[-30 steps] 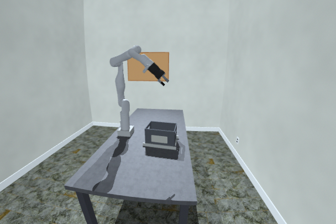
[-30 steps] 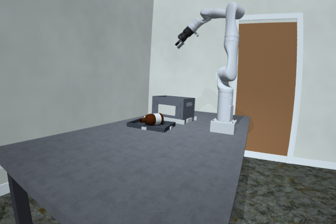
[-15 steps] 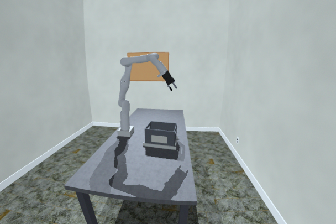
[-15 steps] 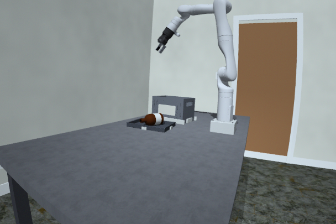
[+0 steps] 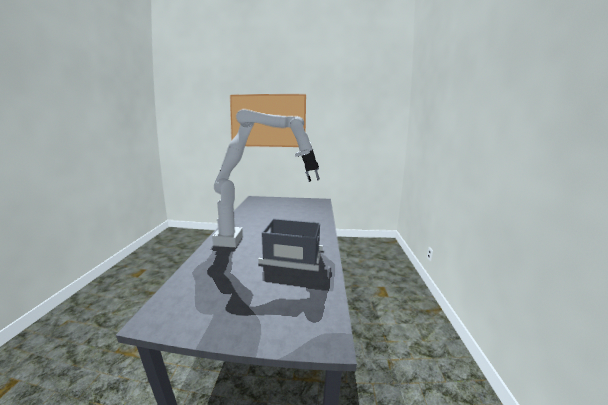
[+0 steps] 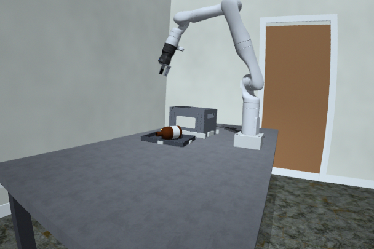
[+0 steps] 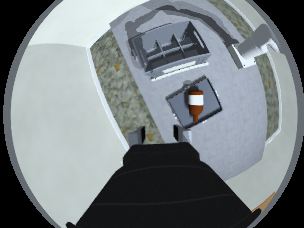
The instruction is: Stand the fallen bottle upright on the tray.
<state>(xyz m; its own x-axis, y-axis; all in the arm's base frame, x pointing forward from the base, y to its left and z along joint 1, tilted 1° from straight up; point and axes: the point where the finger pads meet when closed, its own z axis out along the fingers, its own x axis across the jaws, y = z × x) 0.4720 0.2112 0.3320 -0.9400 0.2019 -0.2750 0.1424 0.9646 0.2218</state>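
Right now the bottle is 9 cm behind my hand, 4 cm to the left of it and 35 cm below it. Round my hand: tray: 10 cm behind, 4 cm to the left, 38 cm below; then crate: 6 cm behind, 25 cm to the right, 31 cm below.
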